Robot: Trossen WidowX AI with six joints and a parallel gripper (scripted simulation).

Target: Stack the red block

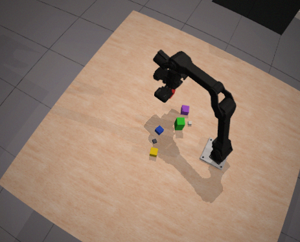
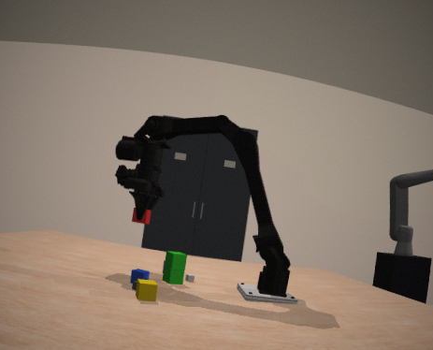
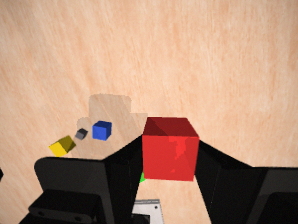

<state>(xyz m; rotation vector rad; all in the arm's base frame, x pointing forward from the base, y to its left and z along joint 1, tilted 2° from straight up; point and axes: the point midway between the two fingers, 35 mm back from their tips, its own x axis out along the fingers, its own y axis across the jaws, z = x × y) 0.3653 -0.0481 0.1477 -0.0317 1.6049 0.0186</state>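
The green block lies 120 mm below my gripper tip, 120 mm behind it and 50 mm to the left of it. Also, from my gripper tip: blue block (130 mm to the left, 120 mm below, 60 mm behind); then red block (10 mm above); then purple block (120 mm below, 90 mm behind, 40 mm to the right).
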